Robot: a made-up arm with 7 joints.
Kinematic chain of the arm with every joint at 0, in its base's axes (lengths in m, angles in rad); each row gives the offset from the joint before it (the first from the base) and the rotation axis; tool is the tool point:
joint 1: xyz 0 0 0 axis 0 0.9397 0.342
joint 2: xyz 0 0 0 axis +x
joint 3: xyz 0 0 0 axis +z
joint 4: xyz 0.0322 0 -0.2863 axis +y
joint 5: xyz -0.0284 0 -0.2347 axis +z
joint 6: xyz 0 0 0 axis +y
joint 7: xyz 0 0 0 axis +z
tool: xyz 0 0 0
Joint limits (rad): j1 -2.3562..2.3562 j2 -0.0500..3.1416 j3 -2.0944..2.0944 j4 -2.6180..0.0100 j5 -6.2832..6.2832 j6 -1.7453..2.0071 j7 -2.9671..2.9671
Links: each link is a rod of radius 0.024 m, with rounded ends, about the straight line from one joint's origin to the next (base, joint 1, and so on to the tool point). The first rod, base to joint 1, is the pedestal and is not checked.
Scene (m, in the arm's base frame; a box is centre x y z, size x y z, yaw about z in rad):
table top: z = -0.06
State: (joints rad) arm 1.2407 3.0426 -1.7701 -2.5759 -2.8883 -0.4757 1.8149
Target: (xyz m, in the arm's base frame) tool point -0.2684 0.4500 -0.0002
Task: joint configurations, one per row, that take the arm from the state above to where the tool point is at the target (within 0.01 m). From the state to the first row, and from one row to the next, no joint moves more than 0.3 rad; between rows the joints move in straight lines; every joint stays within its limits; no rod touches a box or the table.
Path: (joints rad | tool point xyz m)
1: 1.2130 2.8424 -1.7601 -2.2945 -2.8883 -0.4757 1.8149 | -0.0273 0.2412 0.1254
2: 1.1852 2.6421 -1.7501 -2.0131 -2.8883 -0.4757 1.8149 | -0.0631 0.2978 0.1337
3: 1.1575 2.4419 -1.7401 -1.7317 -2.8883 -0.4757 1.8149 | -0.1018 0.3478 0.1316
4: 1.1297 2.2417 -1.7302 -1.4503 -2.8883 -0.4757 1.8149 | -0.1414 0.3895 0.1196
5: 1.1020 2.0414 -1.7202 -1.1689 -2.8883 -0.4757 1.8149 | -0.1798 0.4214 0.0985
6: 1.0743 1.8412 -1.7102 -0.8875 -2.8883 -0.4757 1.8149 | -0.2149 0.4425 0.0702
7: 1.0465 1.6409 -1.7002 -0.6061 -2.8883 -0.4757 1.8149 | -0.2449 0.4521 0.0364
8: 1.0188 1.4407 -1.6902 -0.3247 -2.8883 -0.4757 1.8149 | -0.2684 0.4500 -0.0002

